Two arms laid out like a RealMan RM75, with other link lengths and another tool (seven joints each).
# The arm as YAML. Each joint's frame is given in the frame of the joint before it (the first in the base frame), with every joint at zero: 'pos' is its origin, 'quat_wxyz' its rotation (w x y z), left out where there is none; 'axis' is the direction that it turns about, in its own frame. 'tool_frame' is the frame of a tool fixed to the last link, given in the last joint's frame.
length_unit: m
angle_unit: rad
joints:
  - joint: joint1
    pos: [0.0, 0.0, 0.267]
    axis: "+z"
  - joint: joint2
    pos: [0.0, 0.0, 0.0]
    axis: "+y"
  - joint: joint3
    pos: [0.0, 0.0, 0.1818]
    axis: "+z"
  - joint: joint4
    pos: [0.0, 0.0, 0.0]
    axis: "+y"
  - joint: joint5
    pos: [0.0, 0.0, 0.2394]
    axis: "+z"
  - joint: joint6
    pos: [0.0, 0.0, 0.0]
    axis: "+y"
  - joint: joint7
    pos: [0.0, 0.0, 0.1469]
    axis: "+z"
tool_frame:
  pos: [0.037, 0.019, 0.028]
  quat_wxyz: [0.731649, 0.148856, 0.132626, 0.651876]
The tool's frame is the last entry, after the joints.
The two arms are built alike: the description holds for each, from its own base.
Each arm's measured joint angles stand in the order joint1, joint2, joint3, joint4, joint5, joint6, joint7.
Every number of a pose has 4 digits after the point.
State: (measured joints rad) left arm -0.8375 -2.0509 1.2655 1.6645 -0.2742 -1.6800 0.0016; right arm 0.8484 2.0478 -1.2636 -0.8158 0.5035 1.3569 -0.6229
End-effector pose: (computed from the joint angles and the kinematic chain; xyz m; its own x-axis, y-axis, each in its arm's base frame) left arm 0.0098 0.4058 0.1339 0.7098 -0.2313 -0.6653 -0.6769 -0.4853 -0.5534; right arm 0.1897 0.3422 0.0035 -0.5344 -0.7399 -0.4086 -0.4554 0.6593 -0.5982
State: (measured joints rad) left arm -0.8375 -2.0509 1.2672 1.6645 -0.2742 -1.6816 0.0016; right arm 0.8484 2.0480 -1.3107 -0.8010 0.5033 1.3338 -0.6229
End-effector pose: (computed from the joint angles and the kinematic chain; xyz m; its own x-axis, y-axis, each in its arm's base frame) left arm 0.0098 0.4055 0.1334 0.7088 -0.2325 -0.6660 -0.6776 -0.4867 -0.5513; right arm 0.1937 0.3406 -0.0021 -0.5062 -0.7570 -0.4131 -0.4500 0.6405 -0.6223
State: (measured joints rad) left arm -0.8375 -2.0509 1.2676 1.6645 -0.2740 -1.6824 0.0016; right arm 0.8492 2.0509 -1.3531 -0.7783 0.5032 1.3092 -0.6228
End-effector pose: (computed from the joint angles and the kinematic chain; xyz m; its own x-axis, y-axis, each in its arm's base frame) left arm 0.0097 0.4054 0.1332 0.7085 -0.2326 -0.6663 -0.6778 -0.4873 -0.5506; right arm 0.1987 0.3378 -0.0088 -0.4846 -0.7708 -0.4135 -0.4415 0.6236 -0.6451
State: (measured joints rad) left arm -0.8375 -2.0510 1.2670 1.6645 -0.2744 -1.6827 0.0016; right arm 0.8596 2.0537 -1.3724 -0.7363 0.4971 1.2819 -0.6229
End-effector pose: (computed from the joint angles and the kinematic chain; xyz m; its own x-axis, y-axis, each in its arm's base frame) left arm 0.0097 0.4054 0.1333 0.7090 -0.2324 -0.6658 -0.6773 -0.4876 -0.5509; right arm 0.2054 0.3358 -0.0145 -0.4764 -0.7744 -0.4163 -0.4269 0.6177 -0.6605
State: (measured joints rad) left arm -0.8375 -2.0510 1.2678 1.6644 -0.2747 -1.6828 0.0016; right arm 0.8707 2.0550 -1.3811 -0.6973 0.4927 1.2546 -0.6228
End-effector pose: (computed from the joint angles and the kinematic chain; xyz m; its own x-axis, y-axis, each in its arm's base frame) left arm 0.0097 0.4053 0.1330 0.7087 -0.2332 -0.6659 -0.6776 -0.4879 -0.5503; right arm 0.2110 0.3352 -0.0187 -0.4726 -0.7736 -0.4222 -0.4162 0.6182 -0.6668
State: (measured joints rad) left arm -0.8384 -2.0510 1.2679 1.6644 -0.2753 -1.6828 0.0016; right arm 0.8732 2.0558 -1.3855 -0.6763 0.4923 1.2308 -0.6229
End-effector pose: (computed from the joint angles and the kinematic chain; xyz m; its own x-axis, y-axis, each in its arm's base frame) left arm 0.0102 0.4053 0.1329 0.7086 -0.2343 -0.6655 -0.6780 -0.4874 -0.5503; right arm 0.2148 0.3357 -0.0213 -0.4708 -0.7706 -0.4295 -0.4134 0.6228 -0.6642
